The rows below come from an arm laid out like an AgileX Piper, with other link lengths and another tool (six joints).
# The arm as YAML. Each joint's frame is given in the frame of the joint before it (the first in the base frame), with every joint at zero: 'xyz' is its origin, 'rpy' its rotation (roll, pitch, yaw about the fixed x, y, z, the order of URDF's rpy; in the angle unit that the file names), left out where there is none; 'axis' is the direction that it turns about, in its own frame. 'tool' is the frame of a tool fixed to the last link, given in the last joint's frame.
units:
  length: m
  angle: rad
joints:
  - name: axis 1
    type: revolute
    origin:
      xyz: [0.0, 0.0, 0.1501]
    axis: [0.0, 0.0, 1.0]
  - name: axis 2
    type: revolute
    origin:
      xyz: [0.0, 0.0, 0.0]
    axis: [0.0, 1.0, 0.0]
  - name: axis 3
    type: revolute
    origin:
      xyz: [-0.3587, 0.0, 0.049]
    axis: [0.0, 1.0, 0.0]
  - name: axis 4
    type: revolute
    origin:
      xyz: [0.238, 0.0, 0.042]
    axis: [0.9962, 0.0, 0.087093]
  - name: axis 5
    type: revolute
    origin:
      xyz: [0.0, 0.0, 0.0]
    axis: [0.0, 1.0, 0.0]
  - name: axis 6
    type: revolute
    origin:
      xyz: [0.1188, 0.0, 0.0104]
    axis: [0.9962, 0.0, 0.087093]
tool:
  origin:
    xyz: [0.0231, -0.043, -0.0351]
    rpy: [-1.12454, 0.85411, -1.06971]
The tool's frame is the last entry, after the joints.
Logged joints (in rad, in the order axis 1, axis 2, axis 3, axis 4, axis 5, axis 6), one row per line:
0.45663, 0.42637, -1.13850, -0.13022, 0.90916, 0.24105
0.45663, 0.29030, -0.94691, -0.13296, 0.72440, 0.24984
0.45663, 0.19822, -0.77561, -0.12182, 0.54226, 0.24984
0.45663, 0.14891, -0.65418, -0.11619, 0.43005, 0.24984
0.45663, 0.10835, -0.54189, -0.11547, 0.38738, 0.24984
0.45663, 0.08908, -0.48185, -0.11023, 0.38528, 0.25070
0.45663, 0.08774, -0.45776, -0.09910, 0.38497, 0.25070
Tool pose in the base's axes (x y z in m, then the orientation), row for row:
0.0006, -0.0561, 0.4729, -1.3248, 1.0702, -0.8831
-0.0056, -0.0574, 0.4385, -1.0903, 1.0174, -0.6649
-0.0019, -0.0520, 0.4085, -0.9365, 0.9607, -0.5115
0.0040, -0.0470, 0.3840, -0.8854, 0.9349, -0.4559
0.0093, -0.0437, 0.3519, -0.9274, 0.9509, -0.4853
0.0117, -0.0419, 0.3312, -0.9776, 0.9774, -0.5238
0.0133, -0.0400, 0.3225, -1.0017, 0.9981, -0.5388
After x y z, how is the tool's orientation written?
As angles about the fixed x, y, z axes (roll, pitch, yaw), in radians.
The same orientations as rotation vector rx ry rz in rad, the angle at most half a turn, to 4 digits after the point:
-0.6704, 1.2898, -0.0139
-0.6294, 1.1664, -0.0108
-0.6028, 1.0657, 0.0034
-0.5953, 1.0251, 0.0122
-0.6122, 1.0493, 0.0163
-0.6265, 1.0850, 0.0237
-0.6312, 1.1073, 0.0354

